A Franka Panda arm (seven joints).
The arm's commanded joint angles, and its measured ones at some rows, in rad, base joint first. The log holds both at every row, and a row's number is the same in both.
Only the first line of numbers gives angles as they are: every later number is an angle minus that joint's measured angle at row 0.
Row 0, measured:
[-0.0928 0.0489 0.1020 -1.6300 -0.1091 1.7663 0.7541]
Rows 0 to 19, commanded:
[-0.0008 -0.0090 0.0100 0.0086 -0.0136 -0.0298 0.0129]
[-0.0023 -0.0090 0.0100 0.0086 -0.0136 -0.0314 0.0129]
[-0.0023 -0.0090 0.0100 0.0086 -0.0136 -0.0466 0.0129]
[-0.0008 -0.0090 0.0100 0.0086 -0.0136 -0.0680 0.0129]
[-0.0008 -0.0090 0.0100 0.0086 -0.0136 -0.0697 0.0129]
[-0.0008 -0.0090 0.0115 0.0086 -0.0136 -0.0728 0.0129]
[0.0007 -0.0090 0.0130 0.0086 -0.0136 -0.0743 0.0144]
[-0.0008 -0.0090 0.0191 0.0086 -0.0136 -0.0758 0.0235]
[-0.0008 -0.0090 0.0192 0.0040 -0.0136 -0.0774 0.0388]
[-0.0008 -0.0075 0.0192 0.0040 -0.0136 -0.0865 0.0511]
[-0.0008 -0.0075 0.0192 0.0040 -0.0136 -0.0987 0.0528]
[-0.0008 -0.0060 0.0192 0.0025 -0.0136 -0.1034 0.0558]
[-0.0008 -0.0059 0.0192 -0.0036 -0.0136 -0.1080 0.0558]
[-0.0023 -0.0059 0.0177 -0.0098 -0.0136 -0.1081 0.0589]
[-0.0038 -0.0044 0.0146 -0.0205 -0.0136 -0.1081 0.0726]
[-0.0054 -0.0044 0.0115 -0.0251 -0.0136 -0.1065 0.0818]
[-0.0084 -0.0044 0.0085 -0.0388 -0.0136 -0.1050 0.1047]
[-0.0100 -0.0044 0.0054 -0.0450 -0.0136 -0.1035 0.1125]
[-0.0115 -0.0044 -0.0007 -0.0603 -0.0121 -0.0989 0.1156]
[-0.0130 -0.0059 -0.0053 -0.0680 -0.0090 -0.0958 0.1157]
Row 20, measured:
[-0.0031 0.0036 0.0048 -0.0264 0.0000 -0.0942 0.0824]
